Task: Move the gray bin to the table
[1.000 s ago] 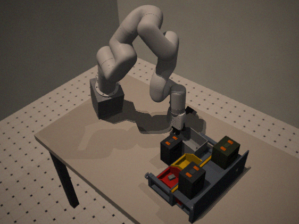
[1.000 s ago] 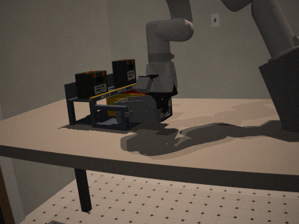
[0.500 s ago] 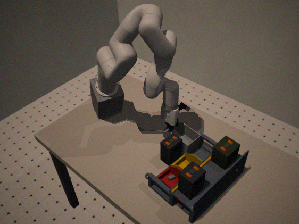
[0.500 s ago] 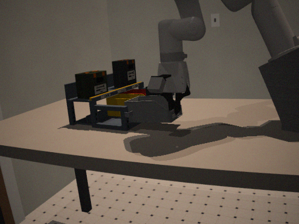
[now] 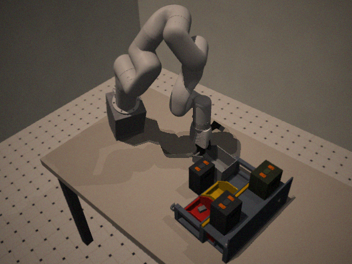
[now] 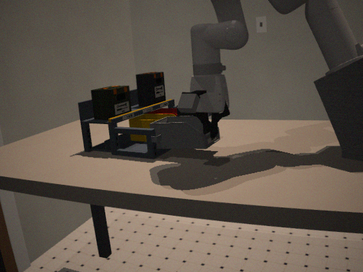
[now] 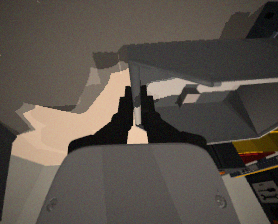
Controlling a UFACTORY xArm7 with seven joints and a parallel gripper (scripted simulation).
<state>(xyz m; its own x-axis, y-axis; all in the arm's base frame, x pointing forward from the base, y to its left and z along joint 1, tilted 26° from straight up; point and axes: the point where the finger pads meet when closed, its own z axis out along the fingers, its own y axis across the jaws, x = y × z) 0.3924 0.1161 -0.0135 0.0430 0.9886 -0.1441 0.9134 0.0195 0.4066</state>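
Right now the gray open bin is 80 mm ahead of my hand and 10 mm below it. Round my hand: yellow bin (240 mm ahead, 120 mm to the right, 30 mm below); red bin (240 mm to the right, 230 mm ahead, 30 mm below); dark box (110 mm to the right, 100 mm ahead, 10 mm below).
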